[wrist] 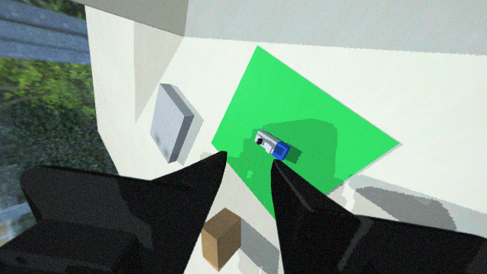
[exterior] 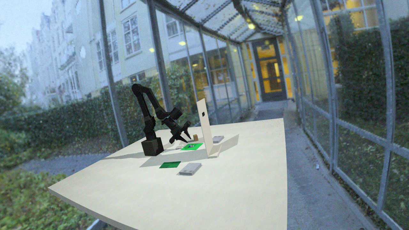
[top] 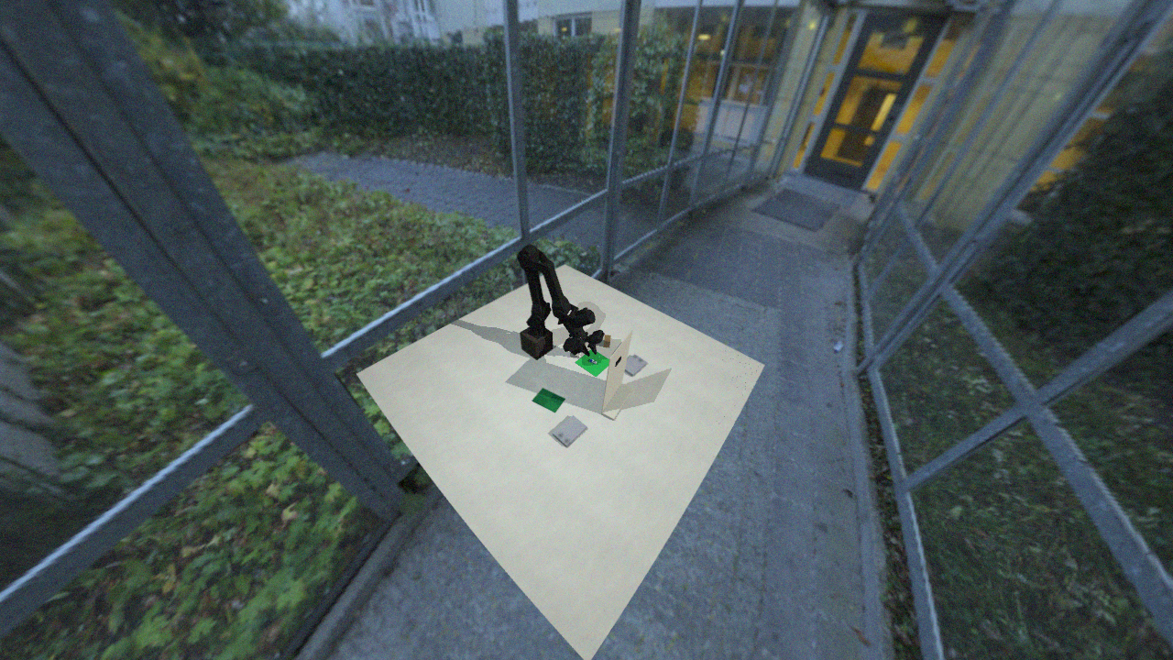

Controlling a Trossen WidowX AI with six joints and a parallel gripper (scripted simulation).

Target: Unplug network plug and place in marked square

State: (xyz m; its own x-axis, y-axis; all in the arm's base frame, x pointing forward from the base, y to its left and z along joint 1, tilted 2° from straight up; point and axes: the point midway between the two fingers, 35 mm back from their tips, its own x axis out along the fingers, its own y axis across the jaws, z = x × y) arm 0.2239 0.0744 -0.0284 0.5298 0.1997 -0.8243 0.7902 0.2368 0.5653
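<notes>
Now: the network plug 4 cm below my gripper tip and 1 cm ahead of it. Round my gripper tip: bright green marked square (4 cm below, 1 cm ahead); then upright panel (18 cm ahead, 13 cm to the right, 10 cm above); then brown block (14 cm to the left, 2 cm below, 1 cm behind).
</notes>
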